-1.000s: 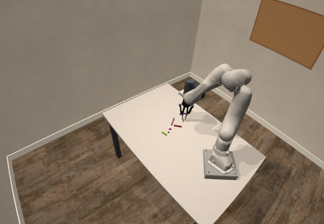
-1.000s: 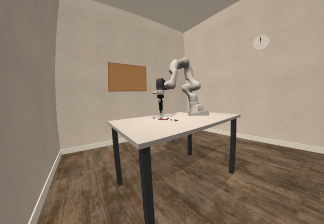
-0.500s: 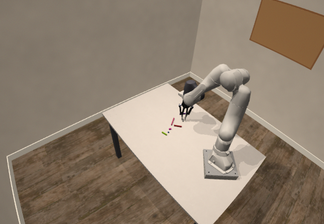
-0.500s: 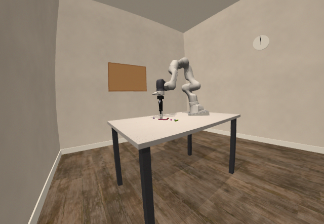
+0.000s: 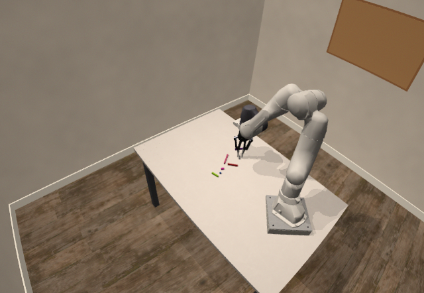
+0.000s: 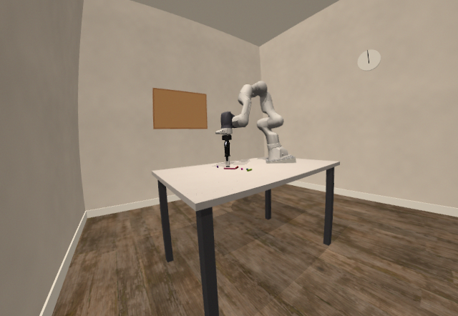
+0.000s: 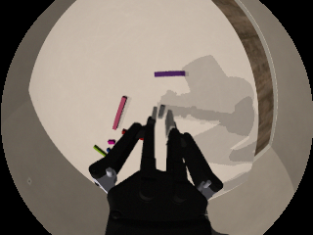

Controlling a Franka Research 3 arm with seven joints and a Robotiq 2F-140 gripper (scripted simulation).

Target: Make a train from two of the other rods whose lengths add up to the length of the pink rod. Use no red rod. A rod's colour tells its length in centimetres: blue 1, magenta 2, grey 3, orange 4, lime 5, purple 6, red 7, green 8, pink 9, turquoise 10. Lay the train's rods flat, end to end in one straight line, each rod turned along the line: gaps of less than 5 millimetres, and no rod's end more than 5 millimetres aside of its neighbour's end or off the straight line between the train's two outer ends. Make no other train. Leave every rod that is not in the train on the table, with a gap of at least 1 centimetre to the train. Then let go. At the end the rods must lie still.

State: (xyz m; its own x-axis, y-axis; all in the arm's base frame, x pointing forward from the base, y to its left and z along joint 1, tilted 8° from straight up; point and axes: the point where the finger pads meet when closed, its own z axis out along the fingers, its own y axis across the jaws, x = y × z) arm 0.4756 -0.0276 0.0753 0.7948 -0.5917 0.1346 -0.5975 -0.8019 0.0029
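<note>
My hand is 50 mm above the grey rod. Round my hand: red rod: 30 mm behind, 80 mm to the left, 50 mm below; pink rod: 30 mm ahead, 90 mm to the left, 50 mm below; purple rod: 70 mm ahead, 50 mm to the right, 50 mm below.
</note>
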